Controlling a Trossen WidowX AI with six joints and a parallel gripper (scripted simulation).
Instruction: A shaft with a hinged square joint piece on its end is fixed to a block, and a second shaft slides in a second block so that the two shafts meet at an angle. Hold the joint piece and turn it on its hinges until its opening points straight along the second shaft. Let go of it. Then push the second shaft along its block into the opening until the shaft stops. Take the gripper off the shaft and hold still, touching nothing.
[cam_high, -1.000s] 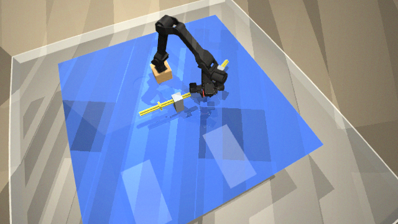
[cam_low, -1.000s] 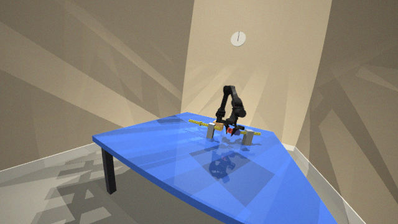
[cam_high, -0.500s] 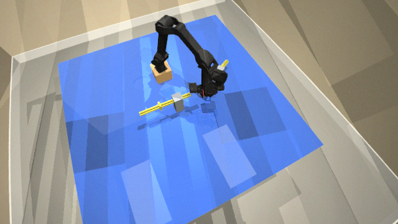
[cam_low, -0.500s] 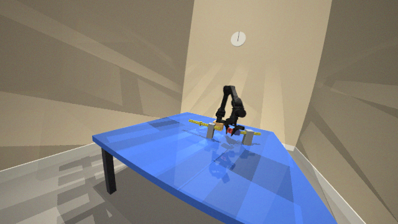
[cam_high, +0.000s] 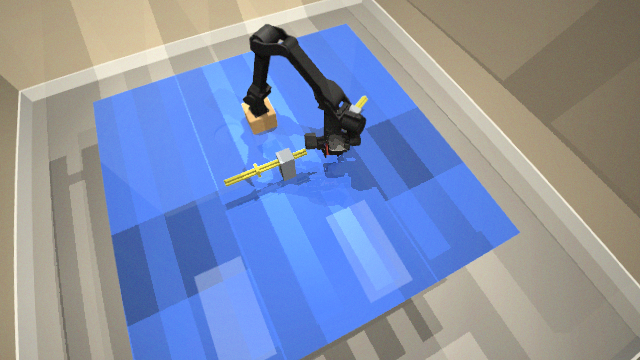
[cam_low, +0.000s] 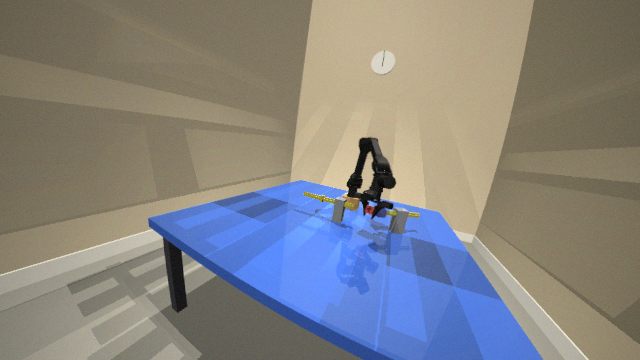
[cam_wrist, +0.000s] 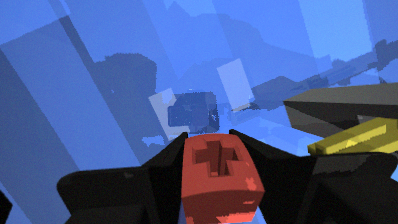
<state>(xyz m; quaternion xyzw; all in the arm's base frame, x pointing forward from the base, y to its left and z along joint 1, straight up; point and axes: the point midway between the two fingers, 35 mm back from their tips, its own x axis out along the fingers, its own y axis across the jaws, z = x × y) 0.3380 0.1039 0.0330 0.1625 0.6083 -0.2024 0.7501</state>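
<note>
Now: gripper tip 30 mm below the red square joint piece, 20 mm past it and 10 mm to the right of it.
</note>
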